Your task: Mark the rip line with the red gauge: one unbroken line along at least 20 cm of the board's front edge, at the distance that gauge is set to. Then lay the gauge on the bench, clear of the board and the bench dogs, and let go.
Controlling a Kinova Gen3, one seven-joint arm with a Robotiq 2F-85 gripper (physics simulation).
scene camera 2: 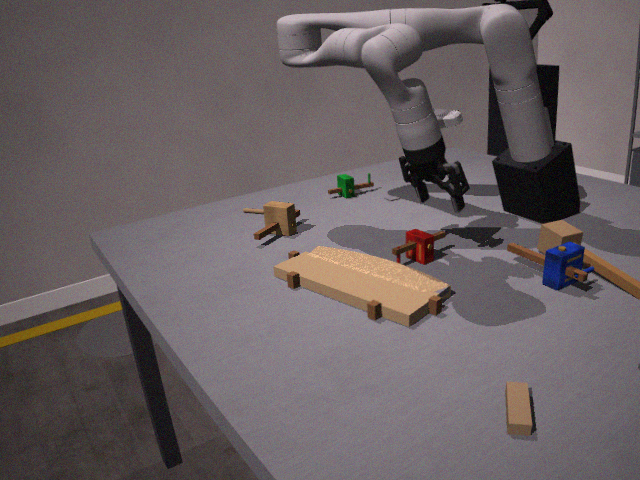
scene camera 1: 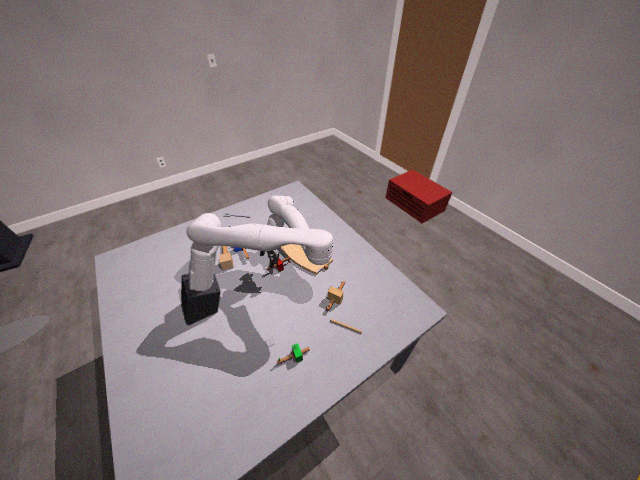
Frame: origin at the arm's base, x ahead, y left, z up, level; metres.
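Seen in the pictures: gripper, fingertip midpoint: [scene camera 2: 441,205] [scene camera 1: 266,261]; arm's base at its link origin: [scene camera 2: 531,151] [scene camera 1: 201,282].
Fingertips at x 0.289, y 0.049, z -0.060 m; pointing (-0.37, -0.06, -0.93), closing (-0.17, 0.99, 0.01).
Note:
Pixels of each thing's top centre, then the offset from my fingertips to it.
- red gauge at its top centre: [scene camera 2: 420,233] [scene camera 1: 278,260] dz -0.041, dx +0.061, dy +0.016 m
- board at its top centre: [scene camera 2: 361,273] [scene camera 1: 302,251] dz -0.074, dx +0.206, dy +0.046 m
- green gauge at its top centre: [scene camera 2: 350,175] [scene camera 1: 292,351] dz -0.041, dx -0.031, dy -0.441 m
- plain wooden gauge at its top centre: [scene camera 2: 277,205] [scene camera 1: 336,289] dz -0.027, dx +0.241, dy -0.269 m
- blue gauge at its top centre: [scene camera 2: 550,240] [scene camera 1: 239,243] dz -0.026, dx -0.088, dy +0.201 m
- small wooden bar at its top centre: [scene camera 2: 518,402] dz -0.079, dx +0.216, dy +0.442 m
- thin stick at its top centre: [scene camera 1: 346,325] dz -0.083, dx +0.217, dy -0.416 m
The red gauge [scene camera 1: 280,265] [scene camera 2: 420,246] rests on the bench top, its wooden beam running through the red block, beside the board. The board [scene camera 1: 301,258] [scene camera 2: 347,285] lies flat among small brown bench dogs, among them one dog [scene camera 2: 374,310] at its near long edge and another dog [scene camera 2: 435,304] at its end. A speckled, lighter band runs along the board's far side; I cannot make out a marked line. My gripper [scene camera 2: 440,202] is open and empty, tilted, above the bench behind the red gauge in the scene camera 2 view. In the scene camera 1 view the arm partly hides it.
A green gauge [scene camera 1: 297,352] [scene camera 2: 345,186], a plain wooden gauge [scene camera 1: 334,295] [scene camera 2: 279,219] and a blue gauge [scene camera 1: 237,249] [scene camera 2: 563,265] lie on the bench. A wooden block [scene camera 1: 225,260] [scene camera 2: 560,235] is beside the blue gauge. A small wooden bar [scene camera 2: 518,408] lies near the front. A thin stick [scene camera 1: 345,326] lies near the green gauge.

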